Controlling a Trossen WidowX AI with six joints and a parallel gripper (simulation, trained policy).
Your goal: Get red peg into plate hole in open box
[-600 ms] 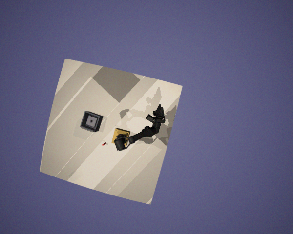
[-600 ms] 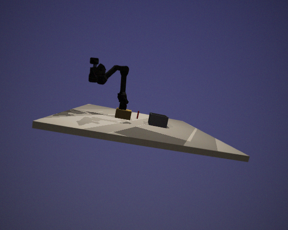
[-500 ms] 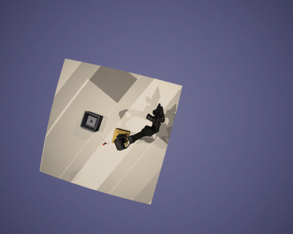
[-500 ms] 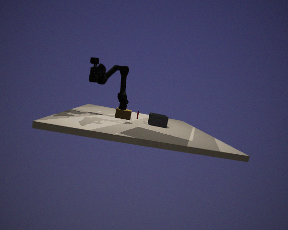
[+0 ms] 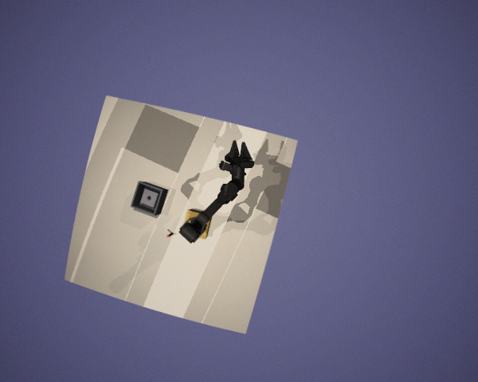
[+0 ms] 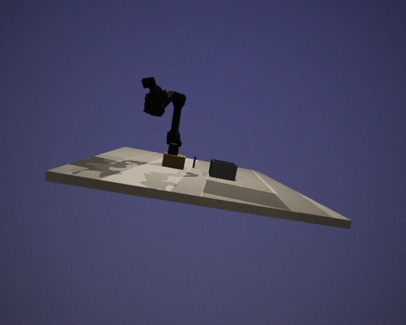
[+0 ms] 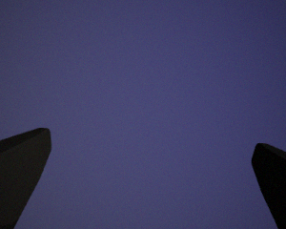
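Right now the red peg is 55 cm to the left of my gripper tip, 37 cm below it and 32 cm ahead of it. From my gripper tip the other things lie so: grey plate 48 cm ahead, 36 cm to the left, 36 cm below; dark box 48 cm ahead, 38 cm below, 36 cm to the left.
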